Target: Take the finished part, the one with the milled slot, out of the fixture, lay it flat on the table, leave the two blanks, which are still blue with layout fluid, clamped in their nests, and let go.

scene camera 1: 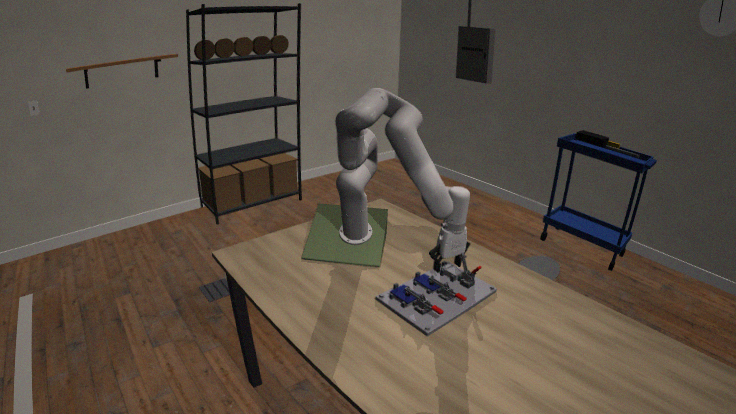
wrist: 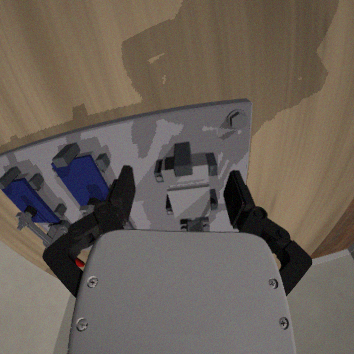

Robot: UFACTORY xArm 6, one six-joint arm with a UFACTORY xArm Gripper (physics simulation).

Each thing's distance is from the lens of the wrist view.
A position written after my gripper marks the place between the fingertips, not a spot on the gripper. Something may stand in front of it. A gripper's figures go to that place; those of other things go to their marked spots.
my gripper (wrist: 180,179): 0.15 m
finished part (wrist: 189,196): 0.16 m
blue blank (wrist: 82,177): 0.19 m
fixture plate (wrist: 137,140): 0.16 m
